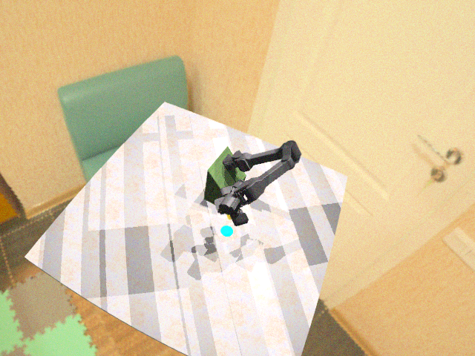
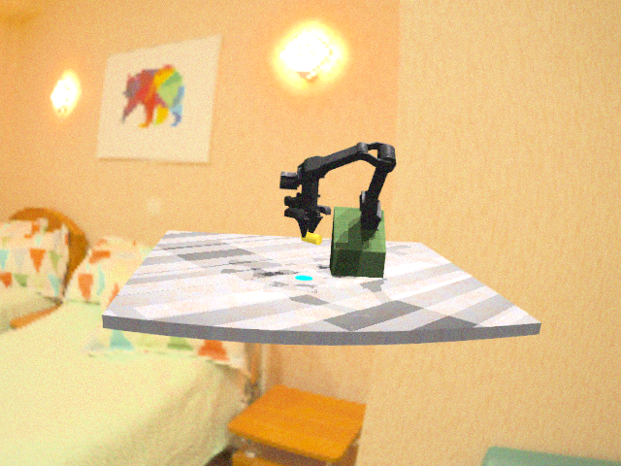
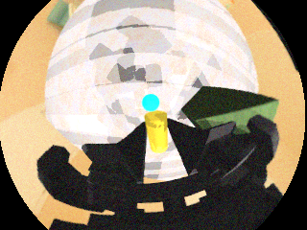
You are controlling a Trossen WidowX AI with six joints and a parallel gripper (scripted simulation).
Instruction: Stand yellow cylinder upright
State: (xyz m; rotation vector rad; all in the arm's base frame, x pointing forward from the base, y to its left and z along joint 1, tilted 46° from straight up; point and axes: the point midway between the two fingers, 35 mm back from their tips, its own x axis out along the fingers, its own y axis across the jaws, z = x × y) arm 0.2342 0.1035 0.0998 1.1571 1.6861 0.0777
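Right now the cyan circle is 140 mm below my gripper tip. From my gripper tip the other things lie so: yellow cylinder (20 mm behind, 10 mm to the left).
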